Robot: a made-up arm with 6 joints. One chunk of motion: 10 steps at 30 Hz.
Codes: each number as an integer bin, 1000 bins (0 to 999) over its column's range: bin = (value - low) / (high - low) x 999, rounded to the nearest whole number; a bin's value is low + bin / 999 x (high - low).
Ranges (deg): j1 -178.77..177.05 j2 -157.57..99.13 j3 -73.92..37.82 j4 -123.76..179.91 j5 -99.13..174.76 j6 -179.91..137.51
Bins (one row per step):
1: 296 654 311 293 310 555
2: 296 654 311 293 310 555
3: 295 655 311 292 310 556
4: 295 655 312 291 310 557
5: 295 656 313 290 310 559
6: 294 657 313 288 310 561
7: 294 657 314 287 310 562
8: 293 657 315 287 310 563
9: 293 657 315 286 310 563
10: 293 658 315 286 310 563
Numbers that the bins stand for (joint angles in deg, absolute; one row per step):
1: -73.34 10.48 -39.13 -34.70 -14.14 -3.57
2: -73.34 10.48 -39.13 -34.70 -14.14 -3.57
3: -73.70 10.74 -39.13 -35.00 -14.14 -3.25
4: -73.70 10.74 -39.02 -35.30 -14.14 -2.93
5: -73.70 10.99 -38.91 -35.61 -14.14 -2.29
6: -74.05 11.25 -38.91 -36.22 -14.14 -1.66
7: -74.05 11.25 -38.80 -36.52 -14.14 -1.34
8: -74.41 11.25 -38.69 -36.52 -14.14 -1.02
9: -74.41 11.25 -38.69 -36.82 -14.14 -1.02
10: -74.41 11.51 -38.69 -36.82 -14.14 -1.02

